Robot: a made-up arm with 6 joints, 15 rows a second.
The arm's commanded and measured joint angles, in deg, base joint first. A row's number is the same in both.
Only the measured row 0 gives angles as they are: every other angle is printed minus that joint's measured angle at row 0.
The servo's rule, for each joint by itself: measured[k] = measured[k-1] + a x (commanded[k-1-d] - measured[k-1]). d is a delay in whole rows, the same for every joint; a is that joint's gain. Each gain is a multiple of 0.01, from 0.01 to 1. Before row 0 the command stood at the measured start. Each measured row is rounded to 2 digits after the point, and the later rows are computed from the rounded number. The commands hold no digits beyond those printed.
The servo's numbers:
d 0
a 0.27 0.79 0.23 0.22 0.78 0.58
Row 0, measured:
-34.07, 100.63, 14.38, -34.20, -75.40, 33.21
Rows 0 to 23, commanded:
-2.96, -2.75, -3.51, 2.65, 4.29, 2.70
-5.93, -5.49, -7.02, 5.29, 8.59, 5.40
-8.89, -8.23, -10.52, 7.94, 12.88, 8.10
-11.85, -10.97, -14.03, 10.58, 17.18, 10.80
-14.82, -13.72, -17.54, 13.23, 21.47, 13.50
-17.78, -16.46, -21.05, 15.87, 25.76, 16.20
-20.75, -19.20, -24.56, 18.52, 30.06, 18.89
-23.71, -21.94, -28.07, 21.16, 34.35, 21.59
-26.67, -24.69, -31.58, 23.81, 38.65, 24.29
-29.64, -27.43, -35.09, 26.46, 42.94, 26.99
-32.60, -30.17, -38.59, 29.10, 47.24, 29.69
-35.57, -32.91, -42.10, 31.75, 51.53, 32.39
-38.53, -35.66, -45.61, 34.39, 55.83, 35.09
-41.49, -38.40, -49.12, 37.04, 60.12, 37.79
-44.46, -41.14, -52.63, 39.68, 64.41, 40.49
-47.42, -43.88, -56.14, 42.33, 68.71, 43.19
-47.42, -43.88, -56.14, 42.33, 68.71, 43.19
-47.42, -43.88, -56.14, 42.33, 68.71, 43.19
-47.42, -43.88, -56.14, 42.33, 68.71, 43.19
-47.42, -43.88, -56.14, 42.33, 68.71, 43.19
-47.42, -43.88, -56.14, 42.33, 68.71, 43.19
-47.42, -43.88, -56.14, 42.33, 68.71, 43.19
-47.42, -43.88, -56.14, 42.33, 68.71, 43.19
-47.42, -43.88, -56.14, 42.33, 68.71, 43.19
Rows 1 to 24, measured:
-0.80, -2.17, -0.81, 0.58, 3.35, 1.57
-2.19, -4.79, -2.24, 1.62, 7.44, 3.79
-4.00, -7.51, -4.14, 3.01, 11.68, 6.29
-6.12, -10.24, -6.41, 4.68, 15.97, 8.91
-8.47, -12.99, -8.97, 6.56, 20.26, 11.57
-10.98, -15.73, -11.75, 8.61, 24.55, 14.26
-13.62, -18.47, -14.70, 10.79, 28.85, 16.95
-16.34, -21.21, -17.78, 13.07, 33.14, 19.64
-19.13, -23.96, -20.95, 15.43, 37.44, 22.34
-21.97, -26.70, -24.20, 17.86, 41.73, 25.04
-24.84, -29.44, -27.51, 20.33, 46.03, 27.74
-27.74, -32.18, -30.87, 22.84, 50.32, 30.44
-30.65, -34.93, -34.26, 25.38, 54.62, 33.14
-33.58, -37.67, -37.68, 27.95, 58.91, 35.84
-36.52, -40.41, -41.12, 30.53, 63.20, 38.54
-39.46, -43.15, -44.57, 33.13, 67.50, 41.24
-41.61, -43.73, -47.23, 35.15, 68.44, 42.37
-43.18, -43.85, -49.28, 36.73, 68.65, 42.85
-44.32, -43.87, -50.86, 37.96, 68.70, 43.05
-45.16, -43.88, -52.07, 38.92, 68.71, 43.13
-45.77, -43.88, -53.01, 39.67, 68.71, 43.16
-46.22, -43.88, -53.73, 40.26, 68.71, 43.18
-46.54, -43.88, -54.28, 40.72, 68.71, 43.19
-46.78, -43.88, -54.71, 41.07, 68.71, 43.19

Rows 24 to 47, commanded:
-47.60, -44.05, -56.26, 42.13, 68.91, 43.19
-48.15, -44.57, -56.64, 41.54, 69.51, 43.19
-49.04, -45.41, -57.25, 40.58, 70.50, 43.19
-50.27, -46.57, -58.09, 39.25, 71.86, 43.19
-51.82, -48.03, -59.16, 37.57, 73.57, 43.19
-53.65, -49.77, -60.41, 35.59, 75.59, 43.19
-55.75, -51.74, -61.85, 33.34, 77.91, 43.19
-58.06, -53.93, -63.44, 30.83, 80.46, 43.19
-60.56, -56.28, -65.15, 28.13, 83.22, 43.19
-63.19, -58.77, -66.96, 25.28, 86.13, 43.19
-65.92, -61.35, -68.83, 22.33, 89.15, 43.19
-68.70, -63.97, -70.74, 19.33, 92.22, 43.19
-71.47, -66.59, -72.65, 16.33, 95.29, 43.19
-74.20, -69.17, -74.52, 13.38, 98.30, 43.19
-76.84, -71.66, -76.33, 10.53, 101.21, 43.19
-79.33, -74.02, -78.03, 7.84, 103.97, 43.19
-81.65, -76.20, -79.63, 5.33, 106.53, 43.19
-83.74, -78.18, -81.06, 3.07, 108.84, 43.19
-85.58, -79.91, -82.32, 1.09, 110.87, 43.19
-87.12, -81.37, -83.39, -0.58, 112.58, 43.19
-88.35, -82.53, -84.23, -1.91, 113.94, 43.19
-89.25, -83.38, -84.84, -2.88, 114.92, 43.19
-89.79, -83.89, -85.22, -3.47, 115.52, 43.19
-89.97, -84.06, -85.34, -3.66, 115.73, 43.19
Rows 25 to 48, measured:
-47.00, -44.01, -55.07, 41.30, 68.87, 43.19
-47.31, -44.45, -55.43, 41.35, 69.37, 43.19
-47.78, -45.21, -55.85, 41.18, 70.25, 43.19
-48.45, -46.28, -56.37, 40.76, 71.51, 43.19
-49.36, -47.66, -57.01, 40.06, 73.12, 43.19
-50.52, -49.33, -57.79, 39.08, 75.05, 43.19
-51.93, -51.23, -58.72, 37.82, 77.28, 43.19
-53.59, -53.36, -59.81, 36.28, 79.76, 43.19
-55.47, -55.67, -61.04, 34.49, 82.46, 43.19
-57.55, -58.12, -62.40, 32.46, 85.32, 43.19
-59.81, -60.67, -63.88, 30.23, 88.31, 43.19
-62.21, -63.28, -65.46, 27.83, 91.36, 43.19
-64.71, -65.89, -67.11, 25.30, 94.43, 43.19
-67.27, -68.48, -68.81, 22.68, 97.45, 43.19
-69.85, -70.99, -70.54, 20.01, 100.38, 43.19
-72.41, -73.38, -72.26, 17.33, 103.18, 43.19
-74.90, -75.61, -73.96, 14.69, 105.79, 43.19
-77.29, -77.64, -75.59, 12.13, 108.17, 43.19
-79.53, -79.43, -77.14, 9.70, 110.28, 43.19
-81.58, -80.96, -78.58, 7.44, 112.07, 43.19
-83.41, -82.20, -79.88, 5.38, 113.53, 43.19
-84.99, -83.13, -81.02, 3.56, 114.61, 43.19
-86.29, -83.73, -81.99, 2.01, 115.32, 43.19
-87.28, -83.99, -82.76, 0.76, 115.64, 43.19

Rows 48 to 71, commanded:
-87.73, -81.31, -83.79, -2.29, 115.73, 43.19
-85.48, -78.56, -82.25, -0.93, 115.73, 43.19
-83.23, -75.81, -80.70, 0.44, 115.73, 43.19
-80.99, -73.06, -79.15, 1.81, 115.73, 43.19
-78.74, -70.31, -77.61, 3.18, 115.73, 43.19
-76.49, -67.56, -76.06, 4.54, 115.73, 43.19
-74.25, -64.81, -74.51, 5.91, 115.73, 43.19
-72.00, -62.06, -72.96, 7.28, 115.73, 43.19
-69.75, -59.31, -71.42, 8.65, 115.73, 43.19
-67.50, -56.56, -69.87, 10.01, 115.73, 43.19
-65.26, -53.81, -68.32, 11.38, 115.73, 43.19
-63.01, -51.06, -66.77, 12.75, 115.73, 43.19
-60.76, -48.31, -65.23, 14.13, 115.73, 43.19
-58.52, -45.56, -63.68, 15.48, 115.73, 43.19
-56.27, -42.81, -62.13, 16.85, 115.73, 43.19
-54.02, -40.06, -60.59, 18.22, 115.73, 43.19
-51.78, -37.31, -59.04, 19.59, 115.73, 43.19
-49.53, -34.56, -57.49, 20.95, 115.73, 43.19
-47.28, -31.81, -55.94, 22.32, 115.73, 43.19
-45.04, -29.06, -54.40, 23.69, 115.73, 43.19
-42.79, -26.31, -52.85, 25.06, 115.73, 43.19
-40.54, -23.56, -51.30, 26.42, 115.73, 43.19
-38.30, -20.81, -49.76, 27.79, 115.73, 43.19
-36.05, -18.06, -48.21, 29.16, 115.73, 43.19
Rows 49 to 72, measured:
-87.40, -81.87, -83.00, 0.09, 115.71, 43.19
-86.88, -79.26, -82.83, -0.13, 115.73, 43.19
-85.89, -76.53, -82.34, 0.00, 115.73, 43.19
-84.57, -73.79, -81.61, 0.40, 115.73, 43.19
-83.00, -71.04, -80.69, 1.01, 115.73, 43.19
-81.24, -68.29, -79.63, 1.79, 115.73, 43.19
-79.35, -65.54, -78.45, 2.70, 115.73, 43.19
-77.37, -62.79, -77.19, 3.71, 115.73, 43.19
-75.31, -60.04, -75.86, 4.80, 115.73, 43.19
-73.20, -57.29, -74.48, 5.95, 115.73, 43.19
-71.06, -54.54, -73.06, 7.14, 115.73, 43.19
-68.89, -51.79, -71.61, 8.37, 115.73, 43.19
-66.69, -49.04, -70.14, 9.64, 115.73, 43.19
-64.48, -46.29, -68.65, 10.92, 115.73, 43.19
-62.26, -43.54, -67.15, 12.22, 115.73, 43.19
-60.04, -40.79, -65.64, 13.54, 115.73, 43.19
-57.81, -38.04, -64.12, 14.87, 115.73, 43.19
-55.57, -35.29, -62.60, 16.21, 115.73, 43.19
-53.33, -32.54, -61.07, 17.55, 115.73, 43.19
-51.09, -29.79, -59.54, 18.90, 115.73, 43.19
-48.85, -27.04, -58.00, 20.26, 115.73, 43.19
-46.61, -24.29, -56.46, 21.62, 115.73, 43.19
-44.37, -21.54, -54.92, 22.98, 115.73, 43.19
-42.12, -18.79, -53.38, 24.34, 115.73, 43.19

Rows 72 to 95, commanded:
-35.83, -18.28, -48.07, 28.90, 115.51, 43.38
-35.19, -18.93, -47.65, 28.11, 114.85, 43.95
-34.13, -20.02, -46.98, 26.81, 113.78, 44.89
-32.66, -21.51, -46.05, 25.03, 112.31, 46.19
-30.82, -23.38, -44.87, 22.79, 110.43, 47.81
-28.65, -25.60, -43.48, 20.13, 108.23, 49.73
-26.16, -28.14, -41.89, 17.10, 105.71, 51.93
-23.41, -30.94, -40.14, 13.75, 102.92, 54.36
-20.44, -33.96, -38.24, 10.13, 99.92, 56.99
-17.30, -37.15, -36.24, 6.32, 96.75, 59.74
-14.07, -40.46, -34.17, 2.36, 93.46, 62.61
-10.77, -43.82, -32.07, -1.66, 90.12, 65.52
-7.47, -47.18, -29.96, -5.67, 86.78, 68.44
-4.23, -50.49, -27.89, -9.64, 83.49, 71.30
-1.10, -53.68, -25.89, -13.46, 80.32, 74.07
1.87, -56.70, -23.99, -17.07, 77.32, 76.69
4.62, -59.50, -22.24, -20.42, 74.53, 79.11
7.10, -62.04, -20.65, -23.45, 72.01, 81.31
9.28, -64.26, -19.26, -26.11, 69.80, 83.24
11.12, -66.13, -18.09, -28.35, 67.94, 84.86
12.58, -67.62, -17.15, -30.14, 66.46, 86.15
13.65, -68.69, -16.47, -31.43, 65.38, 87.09
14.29, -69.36, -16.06, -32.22, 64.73, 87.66
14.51, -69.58, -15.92, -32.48, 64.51, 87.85
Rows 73 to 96, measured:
-40.42, -18.39, -52.16, 25.34, 115.56, 43.30
-39.01, -18.82, -51.12, 25.95, 115.01, 43.68
-37.69, -19.77, -50.17, 26.14, 114.05, 44.38
-36.33, -21.14, -49.22, 25.90, 112.69, 45.43
-34.84, -22.91, -48.22, 25.22, 110.93, 46.81
-33.17, -25.04, -47.13, 24.10, 108.82, 48.50
-31.28, -27.49, -45.92, 22.56, 106.39, 50.49
-29.16, -30.22, -44.59, 20.62, 103.68, 52.73
-26.81, -33.17, -43.13, 18.31, 100.75, 55.20
-24.24, -36.31, -41.55, 15.67, 97.63, 57.83
-21.49, -39.59, -39.85, 12.74, 94.38, 60.60
-18.60, -42.93, -38.06, 9.57, 91.06, 63.45
-15.59, -46.29, -36.20, 6.22, 87.72, 66.34
-12.52, -49.61, -34.29, 2.73, 84.42, 69.22
-9.44, -52.83, -32.36, -0.83, 81.22, 72.03
-6.39, -55.89, -30.43, -4.40, 78.18, 74.73
-3.42, -58.74, -28.55, -7.92, 75.33, 77.27
-0.58, -61.35, -26.73, -11.34, 72.74, 79.61
2.08, -63.65, -25.01, -14.59, 70.45, 81.72
4.52, -65.61, -23.42, -17.62, 68.49, 83.54
6.70, -67.20, -21.98, -20.37, 66.91, 85.05
8.58, -68.38, -20.71, -22.80, 65.72, 86.23
10.12, -69.15, -19.64, -24.87, 64.95, 87.06
11.31, -69.49, -18.78, -26.54, 64.61, 87.52

